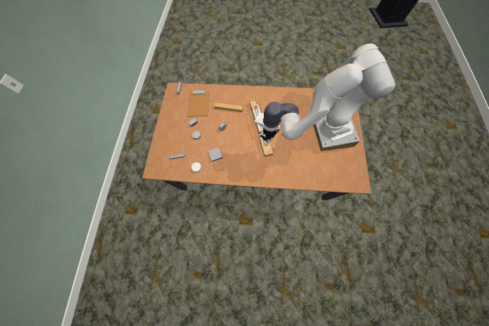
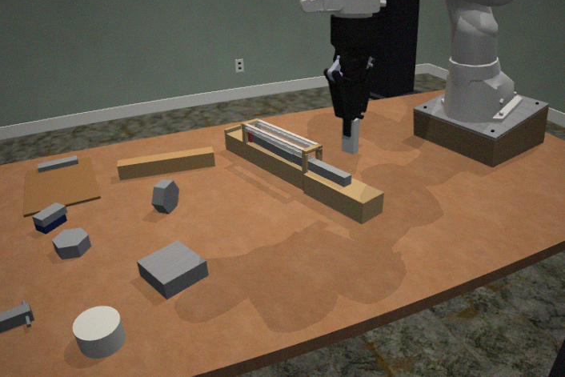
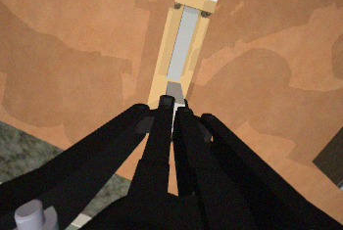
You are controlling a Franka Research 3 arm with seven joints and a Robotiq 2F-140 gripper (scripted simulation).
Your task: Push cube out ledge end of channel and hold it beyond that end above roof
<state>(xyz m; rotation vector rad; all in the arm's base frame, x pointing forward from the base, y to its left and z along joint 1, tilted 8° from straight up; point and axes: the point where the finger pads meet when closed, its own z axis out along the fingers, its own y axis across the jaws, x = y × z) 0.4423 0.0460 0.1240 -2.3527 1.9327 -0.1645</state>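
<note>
Now: hand 30 mm short of the red cube, 310 mm to the left of it and 90 mm above it. Round my hand: grey square block: 360 mm ahead, 140 mm below; grey hexagonal piece: 300 mm ahead, 200 mm to the right, 120 mm below; wooden channel: 20 mm ahead, 210 mm to the right, 90 mm below.
</note>
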